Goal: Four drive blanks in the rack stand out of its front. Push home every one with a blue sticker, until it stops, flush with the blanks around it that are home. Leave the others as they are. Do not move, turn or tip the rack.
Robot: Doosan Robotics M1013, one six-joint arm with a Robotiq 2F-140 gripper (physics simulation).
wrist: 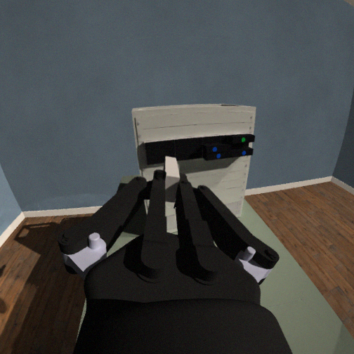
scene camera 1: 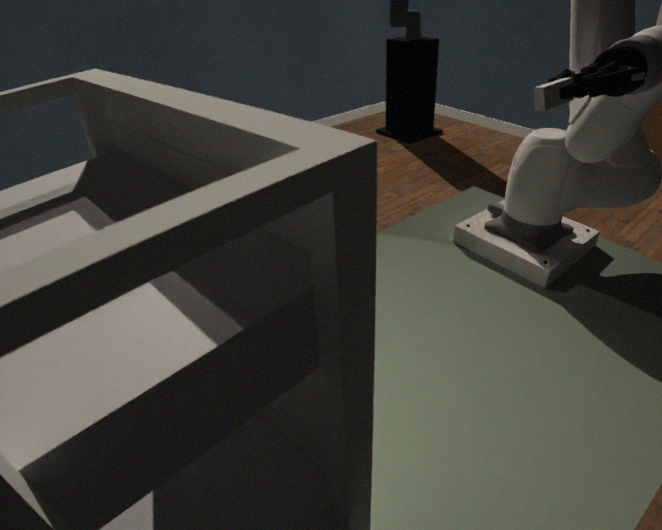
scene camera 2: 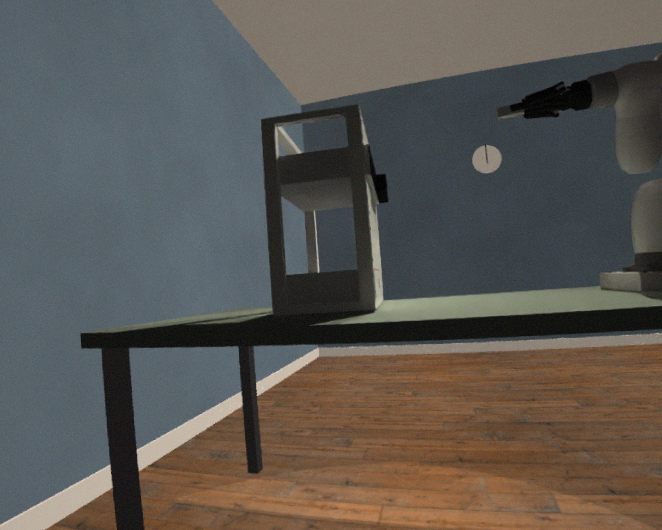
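The pale rack (scene camera 1: 356,165) (scene camera 2: 362,237) (wrist: 195,130) stands upright. In the wrist view its front holds a row of black drive blanks (wrist: 160,151). Toward the right end, blanks stand out: one with a green sticker (wrist: 243,139) is upper right, one with a blue sticker (wrist: 244,153) is below it, and two more blue stickers (wrist: 215,149) (wrist: 218,156) are left of these, one above the other. Black blanks (scene camera 2: 382,188) also jut from the front in scene camera 2. My gripper (scene camera 1: 553,93) (scene camera 2: 510,112) (wrist: 168,166) is shut and empty, pale fingertips together, well away from the rack front.
The rack stands on a green table (scene camera 1: 441,358) (scene camera 2: 469,305) (wrist: 300,295). The arm's pale base plate (scene camera 1: 518,242) (scene camera 2: 621,280) is on the same table. A black pedestal (scene camera 1: 411,88) stands on the floor behind. A round white disc (scene camera 2: 486,159) is on the wall.
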